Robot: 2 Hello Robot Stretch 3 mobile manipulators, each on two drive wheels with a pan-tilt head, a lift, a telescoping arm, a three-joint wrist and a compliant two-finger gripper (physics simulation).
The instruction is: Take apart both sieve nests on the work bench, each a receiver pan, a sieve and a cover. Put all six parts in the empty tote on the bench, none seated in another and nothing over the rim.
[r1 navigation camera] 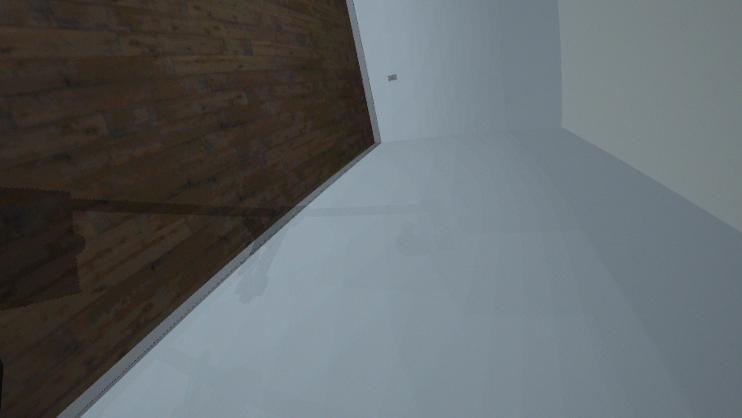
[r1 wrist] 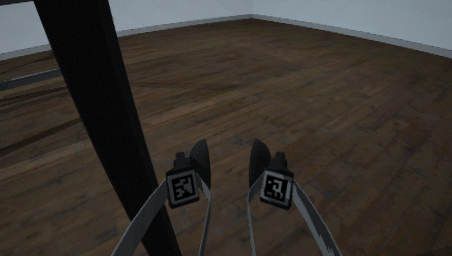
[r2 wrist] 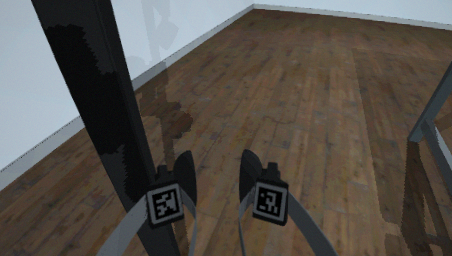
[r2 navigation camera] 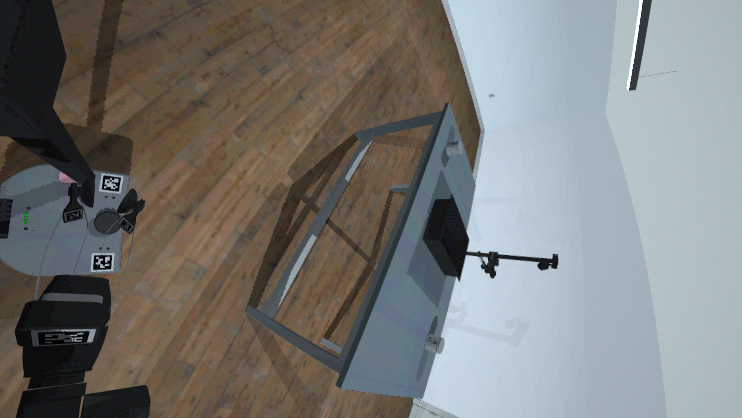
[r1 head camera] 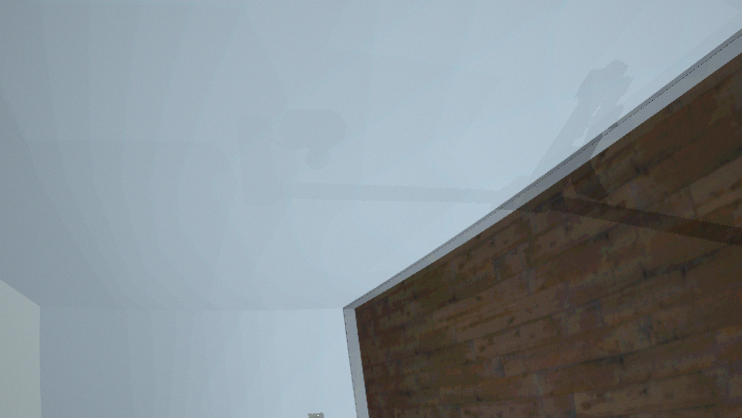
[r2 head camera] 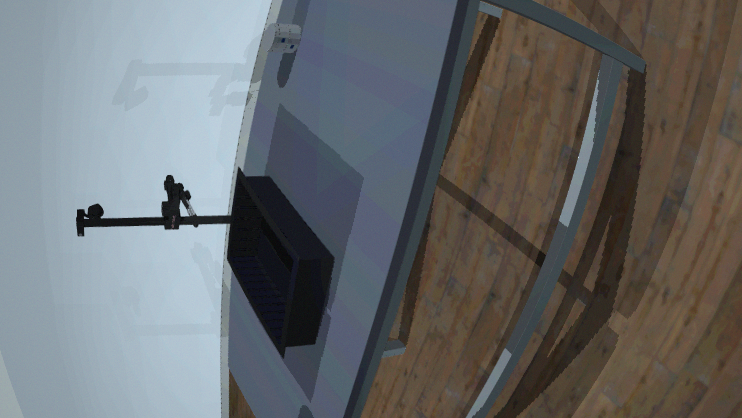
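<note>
A grey work bench (r2 head camera: pixel 394 98) (r2 navigation camera: pixel 386 321) shows sideways in the r2 head and navigation views. A black tote (r2 head camera: pixel 309 298) (r2 navigation camera: pixel 436 225) stands near its middle; no part shows inside. One pale, round sieve nest (r2 head camera: pixel 284 38) (r2 navigation camera: pixel 453 149) stands at one side of the tote, and the other sieve nest (r2 navigation camera: pixel 434 343) at the opposite side. Both look stacked; their separate parts are too small to tell. My r1 gripper (r1 wrist: pixel 230 160) is open and empty above the floor. My r2 gripper (r2 wrist: pixel 218 175) (r2 navigation camera: pixel 108 197) is open and empty over its own base, away from the bench.
Robot r1's mast (r2 head camera: pixel 129 221) (r2 navigation camera: pixel 519 257) rises beyond the bench, behind the tote. Robot r2's base (r2 navigation camera: pixel 51 244) is on the near side. A bench leg frame (r2 wrist: pixel 425 122) shows at right in the r2 wrist view. Walls face r1's head and navigation cameras.
</note>
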